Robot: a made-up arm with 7 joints.
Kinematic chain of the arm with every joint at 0, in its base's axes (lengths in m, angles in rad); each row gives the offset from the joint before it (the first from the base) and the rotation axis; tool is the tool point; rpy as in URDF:
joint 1: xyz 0.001 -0.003 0.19 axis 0 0.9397 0.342
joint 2: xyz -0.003 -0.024 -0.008 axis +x
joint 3: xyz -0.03 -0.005 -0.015 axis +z
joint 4: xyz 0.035 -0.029 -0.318 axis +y
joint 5: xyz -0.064 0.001 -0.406 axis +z
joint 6: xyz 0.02 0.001 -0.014 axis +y
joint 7: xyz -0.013 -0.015 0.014 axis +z
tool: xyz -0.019 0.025 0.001 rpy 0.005 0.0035 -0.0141
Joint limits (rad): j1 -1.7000..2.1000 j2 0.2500..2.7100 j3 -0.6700..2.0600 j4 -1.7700..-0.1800 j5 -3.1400..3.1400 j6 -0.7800..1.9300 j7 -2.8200..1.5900
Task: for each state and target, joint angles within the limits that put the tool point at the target. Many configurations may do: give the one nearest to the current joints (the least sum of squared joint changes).
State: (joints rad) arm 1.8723 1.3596 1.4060 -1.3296 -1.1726 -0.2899 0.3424
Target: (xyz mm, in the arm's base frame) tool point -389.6 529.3 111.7
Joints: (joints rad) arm 1.4821 0.7917 0.8515 -1.1005 -1.1458 -0.3437 0.3684
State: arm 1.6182 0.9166 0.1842 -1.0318 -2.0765 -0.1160 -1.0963
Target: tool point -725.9 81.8 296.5
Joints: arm 1.7729 0.6136 0.0736 -0.3460 -2.2041 0.0859 -1.3028
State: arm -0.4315 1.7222 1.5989 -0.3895 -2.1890 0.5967 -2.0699
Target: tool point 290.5 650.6 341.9
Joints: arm -1.0126 1.3367 1.2204 -0.5554 -2.1064 0.5759 -2.0235
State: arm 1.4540 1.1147 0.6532 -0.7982 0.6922 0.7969 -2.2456
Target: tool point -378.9 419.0 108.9
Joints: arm 1.9208 0.7665 0.6251 -1.4159 0.6699 0.6996 -2.2797
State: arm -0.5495 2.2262 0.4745 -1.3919 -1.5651 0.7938 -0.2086
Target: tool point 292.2 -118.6 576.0
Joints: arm -0.0885 2.7100 0.6715 -1.7700 -1.2784 0.9509 -0.2168
